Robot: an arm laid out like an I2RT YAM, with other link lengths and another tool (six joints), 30 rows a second.
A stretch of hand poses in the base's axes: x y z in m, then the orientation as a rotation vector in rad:
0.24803, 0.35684, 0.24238, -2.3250, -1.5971, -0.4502
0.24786, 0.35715, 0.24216, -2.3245, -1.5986, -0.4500
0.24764, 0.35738, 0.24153, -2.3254, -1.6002, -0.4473
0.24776, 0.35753, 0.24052, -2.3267, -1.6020, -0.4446
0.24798, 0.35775, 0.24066, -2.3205, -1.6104, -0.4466
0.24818, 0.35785, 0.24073, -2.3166, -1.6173, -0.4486
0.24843, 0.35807, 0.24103, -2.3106, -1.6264, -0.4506
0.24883, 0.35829, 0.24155, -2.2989, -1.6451, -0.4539
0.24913, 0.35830, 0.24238, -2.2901, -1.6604, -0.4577
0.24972, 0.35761, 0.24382, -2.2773, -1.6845, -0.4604
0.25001, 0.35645, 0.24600, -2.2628, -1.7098, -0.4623
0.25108, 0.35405, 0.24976, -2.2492, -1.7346, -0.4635
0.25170, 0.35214, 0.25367, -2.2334, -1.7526, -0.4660
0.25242, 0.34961, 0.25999, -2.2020, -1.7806, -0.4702
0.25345, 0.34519, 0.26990, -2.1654, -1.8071, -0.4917
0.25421, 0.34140, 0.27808, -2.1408, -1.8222, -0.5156
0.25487, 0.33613, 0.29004, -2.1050, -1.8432, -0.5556
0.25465, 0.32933, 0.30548, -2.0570, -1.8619, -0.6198
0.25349, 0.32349, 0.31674, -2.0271, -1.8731, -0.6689
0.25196, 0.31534, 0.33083, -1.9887, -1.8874, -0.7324
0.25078, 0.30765, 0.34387, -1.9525, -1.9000, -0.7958
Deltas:
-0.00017, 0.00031, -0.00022, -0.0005, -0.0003, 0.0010
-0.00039, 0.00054, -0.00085, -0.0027, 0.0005, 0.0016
-0.00027, 0.00069, -0.00186, -0.0052, 0.0012, 0.0022
-0.00005, 0.00091, -0.00172, -0.0048, -0.0014, 0.0090
0.00015, 0.00101, -0.00165, -0.0051, -0.0042, 0.0140
0.00040, 0.00123, -0.00135, -0.0052, -0.0071, 0.0211
0.00080, 0.00145, -0.00083, -0.0061, -0.0130, 0.0354
0.00110, 0.00146, 0.00000, -0.0072, -0.0187, 0.0466
0.00169, 0.00077, 0.00144, -0.0107, -0.0261, 0.0640
0.00198, -0.00039, 0.00362, -0.0140, -0.0331, 0.0828
0.00305, -0.00279, 0.00738, -0.0181, -0.0399, 0.1009
0.00367, -0.00470, 0.01129, -0.0168, -0.0442, 0.1169
0.00439, -0.00723, 0.01761, -0.0105, -0.0496, 0.1452
0.00542, -0.01165, 0.02752, 0.0041, -0.0644, 0.1734
0.00618, -0.01544, 0.03570, 0.0176, -0.0796, 0.1899
0.00684, -0.02071, 0.04766, 0.0384, -0.1053, 0.2127
0.00662, -0.02751, 0.06310, 0.0732, -0.1440, 0.2376
0.00546, -0.03335, 0.07436, 0.0963, -0.1748, 0.2514
0.00393, -0.04150, 0.08845, 0.1248, -0.2156, 0.2688
0.00275, -0.04919, 0.10149, 0.1516, -0.2571, 0.2840

